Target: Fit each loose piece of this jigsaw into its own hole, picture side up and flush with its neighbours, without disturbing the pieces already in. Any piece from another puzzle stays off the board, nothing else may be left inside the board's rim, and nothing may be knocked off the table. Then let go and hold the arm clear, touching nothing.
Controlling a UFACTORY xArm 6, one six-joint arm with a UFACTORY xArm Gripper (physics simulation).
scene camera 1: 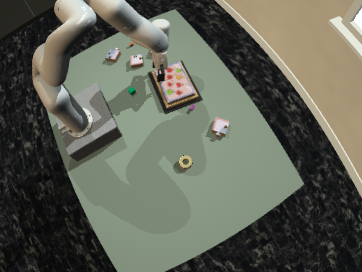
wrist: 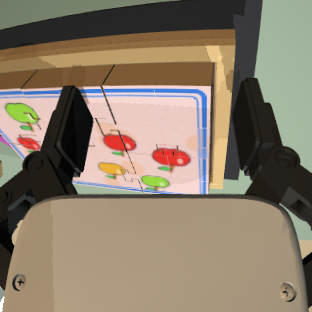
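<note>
The jigsaw (scene camera 1: 178, 86) (wrist: 145, 142) shows fruit on pink and lies inside the wooden rim of the board (wrist: 224, 120). Its corner piece (wrist: 150, 112) lies picture side up, its top looking about level with its neighbours, with thin seams. My gripper (scene camera 1: 160, 75) (wrist: 159, 98) is open and empty, its fingers spread either side of that corner piece; whether they touch anything is unclear. Loose pink pieces lie on the table: one with blue (scene camera 1: 113, 54), one (scene camera 1: 136, 60) nearer the board, and one (scene camera 1: 220, 126) to the right. Which puzzle each belongs to is unclear.
A green cube (scene camera 1: 132, 90) lies left of the board. A magenta block (scene camera 1: 192, 107) lies close to the board's lower right edge. A yellow ring (scene camera 1: 180, 162) lies farther down the table (scene camera 1: 240, 200). A small orange object (scene camera 1: 131, 44) lies near the table's far edge.
</note>
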